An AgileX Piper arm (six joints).
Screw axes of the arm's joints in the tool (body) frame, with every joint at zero. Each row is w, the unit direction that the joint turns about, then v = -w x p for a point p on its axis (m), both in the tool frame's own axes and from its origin. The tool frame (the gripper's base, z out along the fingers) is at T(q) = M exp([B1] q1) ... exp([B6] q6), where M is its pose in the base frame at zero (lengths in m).
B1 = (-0.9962, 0, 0.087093, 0, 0.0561, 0)
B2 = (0, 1, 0, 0.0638, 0, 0.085)
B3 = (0, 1, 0, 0.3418, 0, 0.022)
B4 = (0, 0, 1, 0, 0, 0)
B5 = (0, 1, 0, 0.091, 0, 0)
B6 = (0, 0, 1, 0, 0, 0)
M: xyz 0.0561 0 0.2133 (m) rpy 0 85.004 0 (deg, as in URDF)
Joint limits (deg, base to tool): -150..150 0..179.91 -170..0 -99.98..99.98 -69.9..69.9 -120..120
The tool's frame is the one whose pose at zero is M.
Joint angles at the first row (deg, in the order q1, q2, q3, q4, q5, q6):
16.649 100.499 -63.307 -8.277 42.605 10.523
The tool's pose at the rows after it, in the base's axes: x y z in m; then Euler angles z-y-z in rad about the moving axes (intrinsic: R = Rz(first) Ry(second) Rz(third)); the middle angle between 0 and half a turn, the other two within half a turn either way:
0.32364 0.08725 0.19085 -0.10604 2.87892 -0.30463
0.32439 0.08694 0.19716 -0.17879 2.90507 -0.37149
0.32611 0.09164 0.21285 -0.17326 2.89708 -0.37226
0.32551 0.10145 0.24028 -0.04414 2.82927 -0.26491
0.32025 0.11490 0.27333 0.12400 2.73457 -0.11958
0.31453 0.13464 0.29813 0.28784 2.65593 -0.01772
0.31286 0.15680 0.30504 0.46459 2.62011 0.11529
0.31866 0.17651 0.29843 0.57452 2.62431 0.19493
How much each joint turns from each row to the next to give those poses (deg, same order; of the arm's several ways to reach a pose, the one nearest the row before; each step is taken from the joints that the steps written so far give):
-0.001 0.001 -0.001 0.001 1.570 -0.001
0.001 0.000 -1.750 0.039 3.544 0.001
0.758 -0.826 -2.718 0.001 3.173 0.000
1.631 -2.508 -2.858 -0.001 1.146 0.001
2.178 -3.281 -2.866 1.214 0.094 -0.051
2.902 -1.649 -2.989 2.496 -0.413 -1.927
2.501 0.837 -2.229 4.527 -0.957 -1.940
1.810 3.095 -2.383 2.879 -0.360 -1.177

